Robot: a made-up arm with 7 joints. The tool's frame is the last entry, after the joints. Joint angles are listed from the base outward. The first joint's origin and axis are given. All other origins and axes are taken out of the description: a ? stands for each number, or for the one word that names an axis. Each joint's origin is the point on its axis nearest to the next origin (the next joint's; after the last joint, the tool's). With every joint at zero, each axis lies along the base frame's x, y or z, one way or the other. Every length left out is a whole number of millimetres.
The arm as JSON. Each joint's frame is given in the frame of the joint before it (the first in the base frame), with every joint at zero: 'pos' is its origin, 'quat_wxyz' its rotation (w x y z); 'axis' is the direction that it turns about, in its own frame. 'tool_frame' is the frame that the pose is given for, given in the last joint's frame.
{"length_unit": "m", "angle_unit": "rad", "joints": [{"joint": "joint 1", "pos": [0.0, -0.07, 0.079], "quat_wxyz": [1.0, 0.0, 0.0, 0.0], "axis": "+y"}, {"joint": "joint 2", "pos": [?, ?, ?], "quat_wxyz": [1.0, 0.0, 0.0, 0.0], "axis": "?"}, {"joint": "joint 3", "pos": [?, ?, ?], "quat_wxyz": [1.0, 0.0, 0.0, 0.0], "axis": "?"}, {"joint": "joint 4", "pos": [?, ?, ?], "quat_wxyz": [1.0, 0.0, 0.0, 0.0], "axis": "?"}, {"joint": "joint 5", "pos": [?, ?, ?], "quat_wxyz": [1.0, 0.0, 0.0, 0.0], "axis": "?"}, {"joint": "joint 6", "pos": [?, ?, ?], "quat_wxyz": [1.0, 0.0, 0.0, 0.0], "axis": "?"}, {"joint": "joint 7", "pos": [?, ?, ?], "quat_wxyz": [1.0, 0.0, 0.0, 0.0], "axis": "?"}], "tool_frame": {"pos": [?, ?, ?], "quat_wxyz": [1.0, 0.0, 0.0, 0.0]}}
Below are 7 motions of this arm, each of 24 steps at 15 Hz.
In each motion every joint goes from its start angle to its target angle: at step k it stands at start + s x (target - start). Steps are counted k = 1, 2, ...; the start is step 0. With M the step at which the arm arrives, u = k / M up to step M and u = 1 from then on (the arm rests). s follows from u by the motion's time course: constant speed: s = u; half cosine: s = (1 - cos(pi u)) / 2; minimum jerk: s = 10 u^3 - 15 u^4 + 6 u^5.
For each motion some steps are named. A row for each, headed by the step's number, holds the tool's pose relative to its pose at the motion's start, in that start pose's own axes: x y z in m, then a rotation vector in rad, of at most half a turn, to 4 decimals.
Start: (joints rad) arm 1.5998 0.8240 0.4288 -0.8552 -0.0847 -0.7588 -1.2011
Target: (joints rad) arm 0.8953 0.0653 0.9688 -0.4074 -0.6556 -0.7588 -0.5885
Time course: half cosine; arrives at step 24
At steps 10, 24:
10: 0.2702 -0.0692 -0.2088 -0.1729 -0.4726 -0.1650
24: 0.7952 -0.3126 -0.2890 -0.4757 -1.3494 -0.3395

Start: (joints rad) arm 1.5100 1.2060 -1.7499 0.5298 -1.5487 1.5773 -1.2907
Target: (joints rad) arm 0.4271 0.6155 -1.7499 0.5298 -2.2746 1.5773 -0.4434
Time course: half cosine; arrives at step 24
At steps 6, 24:
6: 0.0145 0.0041 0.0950 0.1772 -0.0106 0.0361
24: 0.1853 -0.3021 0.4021 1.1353 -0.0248 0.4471

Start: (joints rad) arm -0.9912 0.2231 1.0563 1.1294 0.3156 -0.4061 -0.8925
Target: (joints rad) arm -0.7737 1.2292 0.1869 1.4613 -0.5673 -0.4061 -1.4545
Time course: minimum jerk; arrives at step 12
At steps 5, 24:
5: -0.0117 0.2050 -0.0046 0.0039 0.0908 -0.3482
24: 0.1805 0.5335 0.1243 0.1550 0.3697 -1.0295

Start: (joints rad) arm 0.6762 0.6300 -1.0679 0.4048 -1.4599 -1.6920 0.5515
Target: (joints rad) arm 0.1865 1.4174 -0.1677 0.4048 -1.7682 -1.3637 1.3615
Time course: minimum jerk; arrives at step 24
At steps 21, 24:
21: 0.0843 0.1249 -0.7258 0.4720 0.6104 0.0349
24: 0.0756 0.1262 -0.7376 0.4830 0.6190 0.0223

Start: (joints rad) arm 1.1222 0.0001 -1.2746 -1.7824 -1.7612 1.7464 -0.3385
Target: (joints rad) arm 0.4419 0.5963 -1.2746 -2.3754 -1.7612 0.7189 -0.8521
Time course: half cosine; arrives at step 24
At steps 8, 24:
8: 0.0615 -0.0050 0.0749 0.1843 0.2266 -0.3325
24: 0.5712 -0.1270 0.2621 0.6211 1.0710 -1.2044

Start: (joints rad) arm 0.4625 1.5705 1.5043 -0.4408 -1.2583 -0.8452 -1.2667
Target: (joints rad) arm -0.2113 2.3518 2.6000 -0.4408 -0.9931 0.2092 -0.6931
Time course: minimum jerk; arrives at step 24
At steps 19, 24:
19: 0.6390 -0.8478 0.9053 0.7686 0.6108 1.4561
24: 0.7028 -0.8525 0.9042 0.9118 0.6189 1.4791

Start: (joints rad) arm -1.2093 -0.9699 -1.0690 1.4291 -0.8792 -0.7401 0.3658
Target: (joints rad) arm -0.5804 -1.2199 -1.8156 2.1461 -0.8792 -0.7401 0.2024
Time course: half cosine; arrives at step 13
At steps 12, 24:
12: 0.2960 -0.2211 -0.0599 0.4867 0.3933 -0.9774
24: 0.3000 -0.2282 -0.0632 0.4985 0.4069 -0.9888

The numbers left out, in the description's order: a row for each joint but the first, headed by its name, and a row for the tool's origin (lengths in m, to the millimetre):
joint 2: xyz -0.331 0.0 -0.058, axis +x
joint 3: xyz 0.0 0.192 0.107, axis +x
joint 4: xyz 0.0 -0.057 -0.007, axis -z
joint 5: xyz -0.013 0.31 0.0, axis +x
joint 6: xyz 0.0 0.113 0.457, axis +z
joint 7: xyz -0.02 0.072 0.0, axis -y
tool: xyz -0.047 0.0 -0.288

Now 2 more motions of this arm.
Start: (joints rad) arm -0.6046 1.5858 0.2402 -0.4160 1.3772 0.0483 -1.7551
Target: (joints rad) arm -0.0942 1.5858 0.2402 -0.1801 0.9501 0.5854 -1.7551
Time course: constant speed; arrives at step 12
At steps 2, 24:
2: 0.0772 0.0132 0.0030 -0.0631 -0.1151 -0.1038
24: 0.3968 0.0548 0.1779 -0.2034 -0.5524 -0.7008

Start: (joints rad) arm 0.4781 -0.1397 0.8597 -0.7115 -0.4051 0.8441 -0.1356
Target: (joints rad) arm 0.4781 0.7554 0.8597 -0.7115 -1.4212 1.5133 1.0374
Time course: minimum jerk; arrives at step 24
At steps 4, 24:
4: 0.0086 -0.0015 0.0064 -0.0238 -0.0450 0.0126
24: 0.1345 0.0083 0.2677 -0.3216 -0.9984 0.3894

